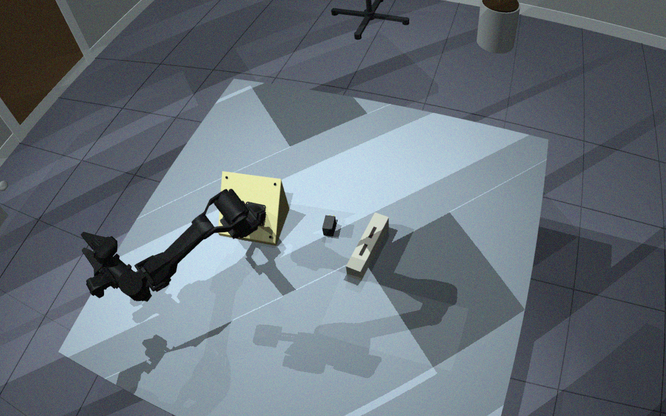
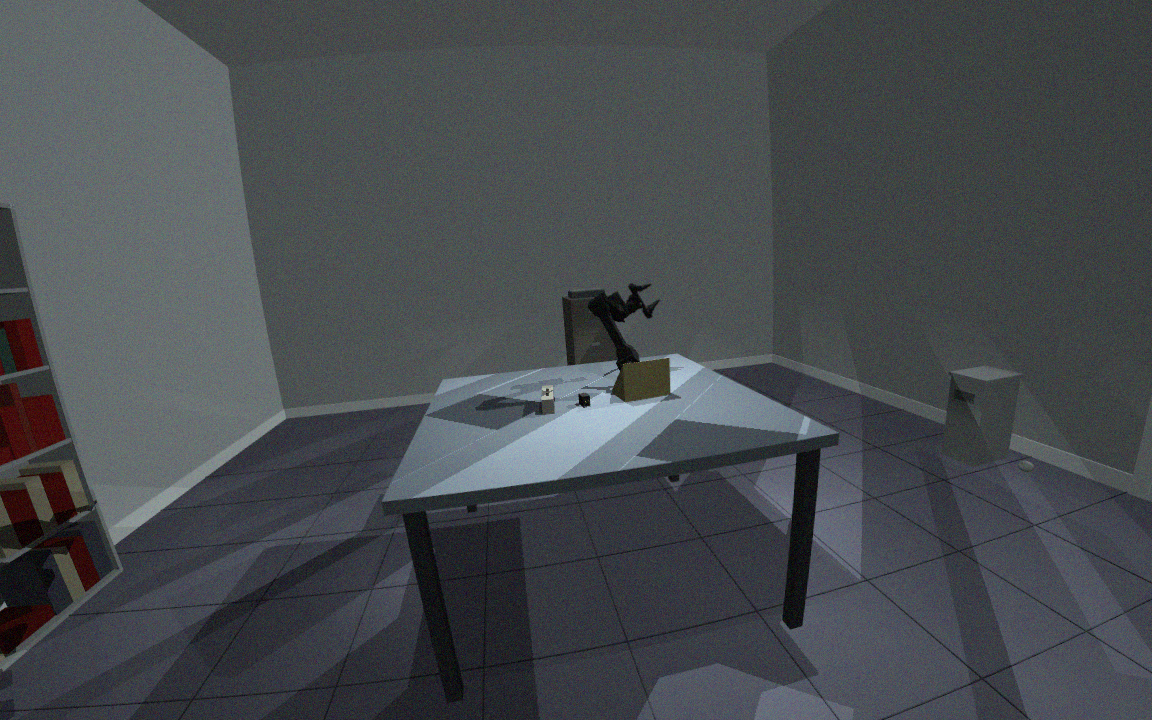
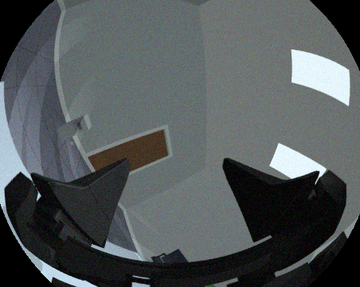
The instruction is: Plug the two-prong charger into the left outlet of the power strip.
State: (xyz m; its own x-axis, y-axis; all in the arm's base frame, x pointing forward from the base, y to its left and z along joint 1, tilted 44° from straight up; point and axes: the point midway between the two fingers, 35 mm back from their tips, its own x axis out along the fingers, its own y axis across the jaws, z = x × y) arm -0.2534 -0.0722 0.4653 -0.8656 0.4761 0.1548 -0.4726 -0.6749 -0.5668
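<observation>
Now: gripper tip 49 cm short of the black two-prong charger, 42 cm to the right of it and 36 cm above it.
</observation>
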